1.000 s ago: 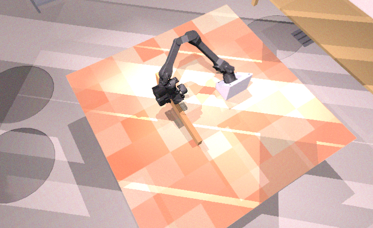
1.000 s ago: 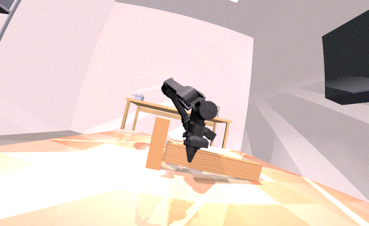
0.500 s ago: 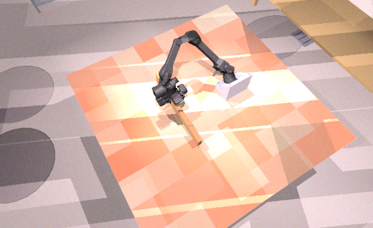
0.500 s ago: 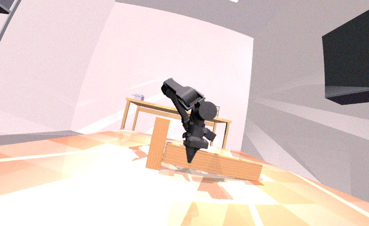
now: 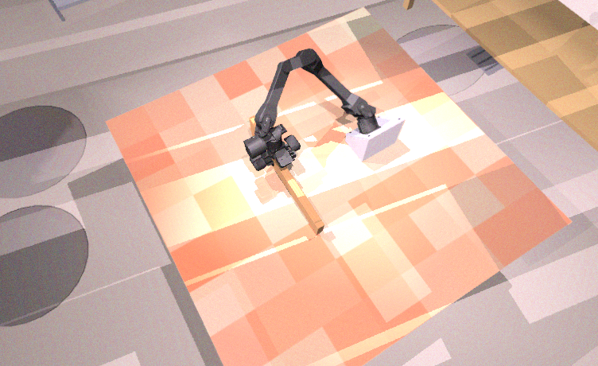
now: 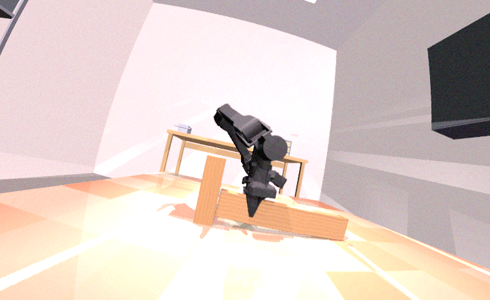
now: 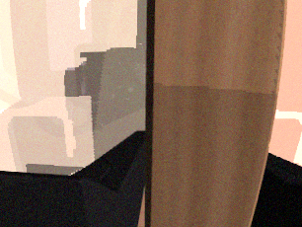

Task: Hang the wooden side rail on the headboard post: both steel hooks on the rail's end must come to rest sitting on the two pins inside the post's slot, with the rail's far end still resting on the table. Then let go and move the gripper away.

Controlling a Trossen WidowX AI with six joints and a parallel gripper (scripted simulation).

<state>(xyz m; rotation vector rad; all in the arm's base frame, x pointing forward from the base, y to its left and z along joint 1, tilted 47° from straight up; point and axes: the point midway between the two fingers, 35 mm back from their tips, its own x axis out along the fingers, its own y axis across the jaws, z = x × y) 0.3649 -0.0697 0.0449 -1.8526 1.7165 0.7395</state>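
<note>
Right now my gripper tip is 12 cm to the left of the headboard post, 5 cm below it and 1 cm short of it.
</note>
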